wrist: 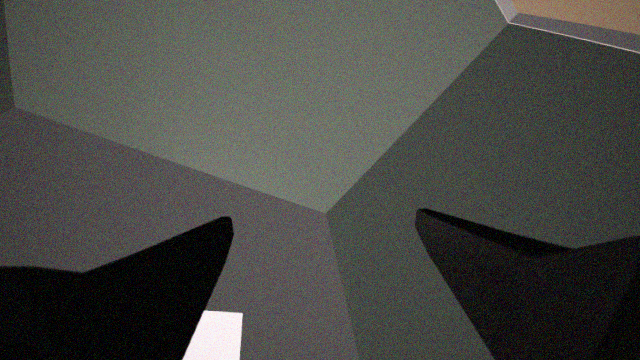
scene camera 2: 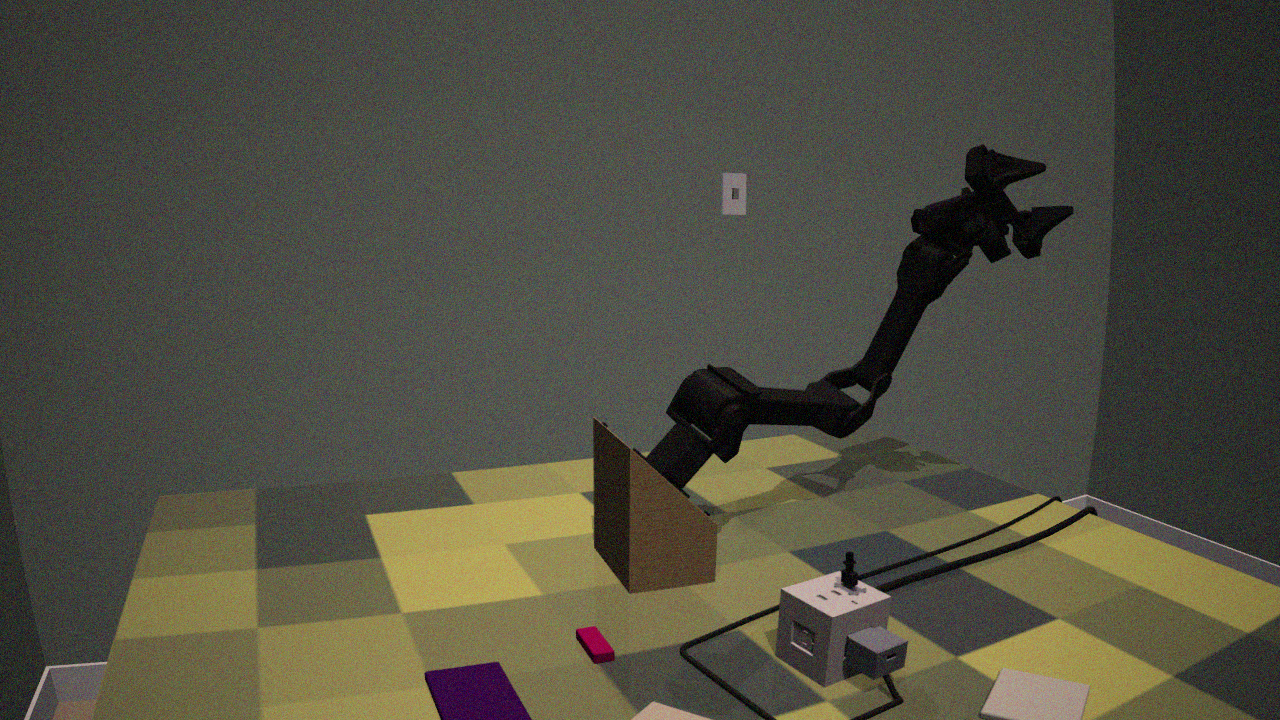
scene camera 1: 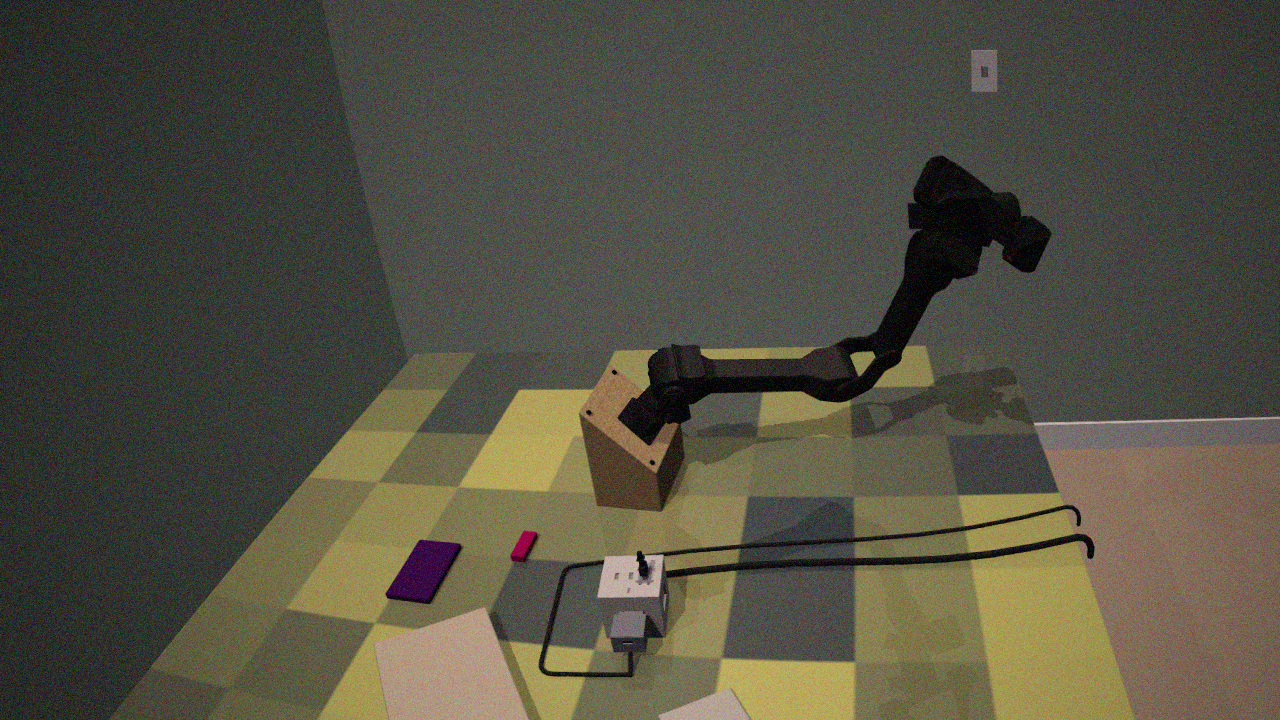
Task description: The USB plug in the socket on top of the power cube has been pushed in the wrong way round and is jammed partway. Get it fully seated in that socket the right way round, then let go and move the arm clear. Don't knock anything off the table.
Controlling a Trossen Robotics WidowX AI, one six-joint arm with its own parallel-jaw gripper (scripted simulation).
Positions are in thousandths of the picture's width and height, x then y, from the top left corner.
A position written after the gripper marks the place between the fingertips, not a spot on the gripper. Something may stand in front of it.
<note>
The gripper (scene camera 1: 797,299) is open, with nothing in its grasp. Also in view: a purple flat card (scene camera 1: 328,805) and a grey adapter (scene camera 1: 492,880).
The gripper also shows in the wrist view (wrist: 509,618) and in scene camera 2 (scene camera 2: 828,262). The wrist view misses the purple flat card: it is out of frame.
</note>
